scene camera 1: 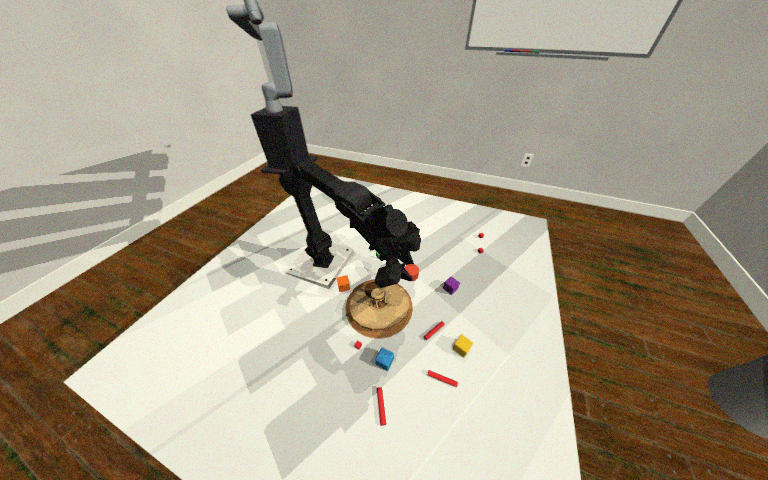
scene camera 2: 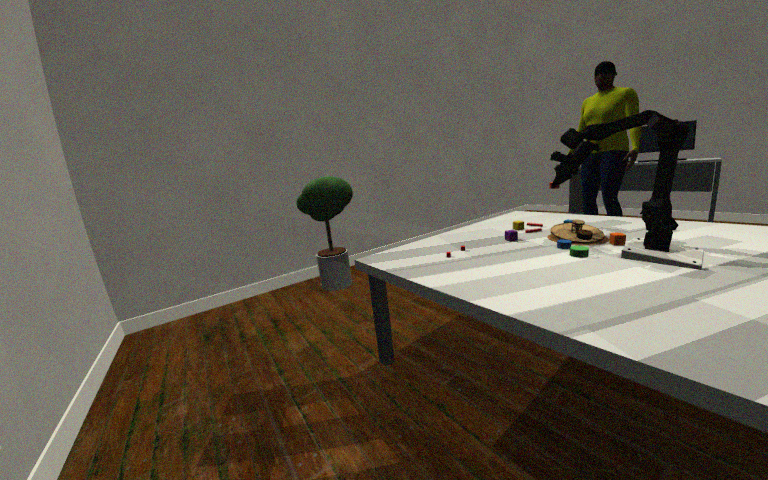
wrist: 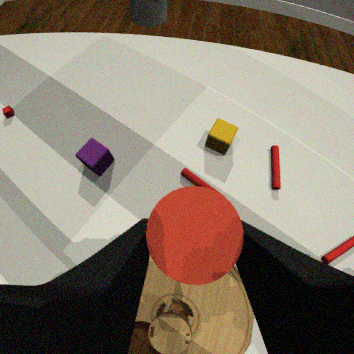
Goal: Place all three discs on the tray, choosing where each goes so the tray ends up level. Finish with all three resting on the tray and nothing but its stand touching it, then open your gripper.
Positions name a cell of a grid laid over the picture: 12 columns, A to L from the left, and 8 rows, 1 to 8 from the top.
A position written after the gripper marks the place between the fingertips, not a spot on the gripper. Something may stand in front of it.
The gripper (scene camera 1: G5) carries a red disc (wrist: G6), which touches nothing else. A yellow cube (wrist: H4) and a purple cube (wrist: D4) rest on the table. Also in view: a round wooden tray (scene camera 1: G5).
The gripper shows as well in scene camera 2 (scene camera 2: I4) and in the wrist view (wrist: G6). The round wooden tray shows as well in scene camera 2 (scene camera 2: J4) and in the wrist view (wrist: H7).
